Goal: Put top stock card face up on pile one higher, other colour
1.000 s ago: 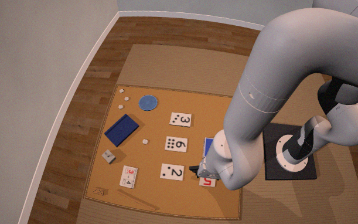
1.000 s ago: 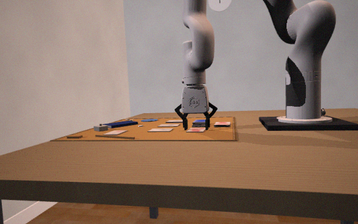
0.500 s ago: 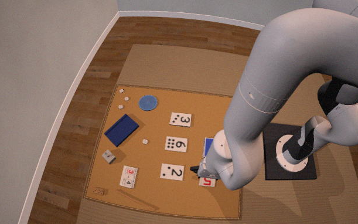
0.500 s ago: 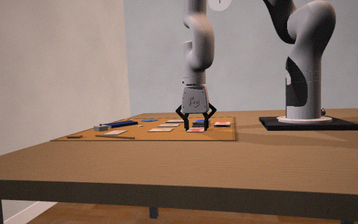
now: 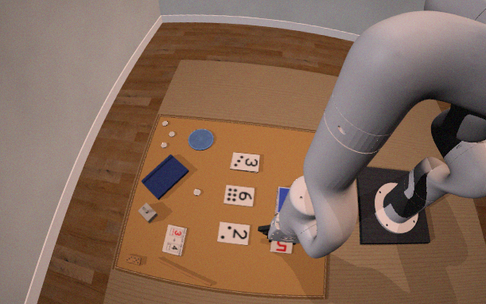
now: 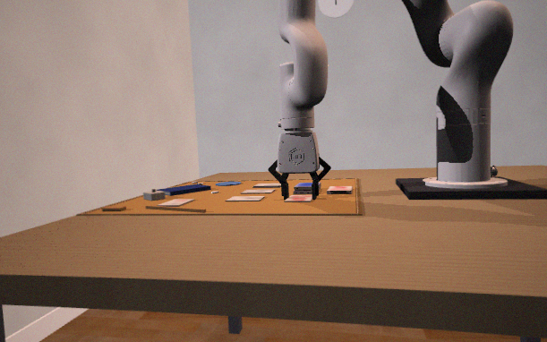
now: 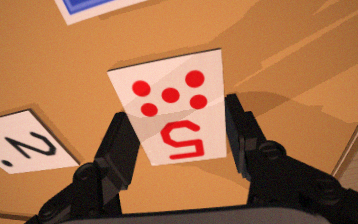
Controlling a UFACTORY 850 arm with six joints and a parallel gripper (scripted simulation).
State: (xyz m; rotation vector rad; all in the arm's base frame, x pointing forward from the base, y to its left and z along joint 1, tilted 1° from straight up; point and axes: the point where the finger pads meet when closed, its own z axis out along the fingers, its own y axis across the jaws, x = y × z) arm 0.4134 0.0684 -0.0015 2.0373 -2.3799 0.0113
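Now: hand 1 cm above the red 5 card. Also, from my hand: card cloth (16 cm ahead, 14 cm to the right, 3 cm below); then grey block (41 cm ahead, 7 cm to the right); then blue book (37 cm ahead, 20 cm to the right, 1 cm below).
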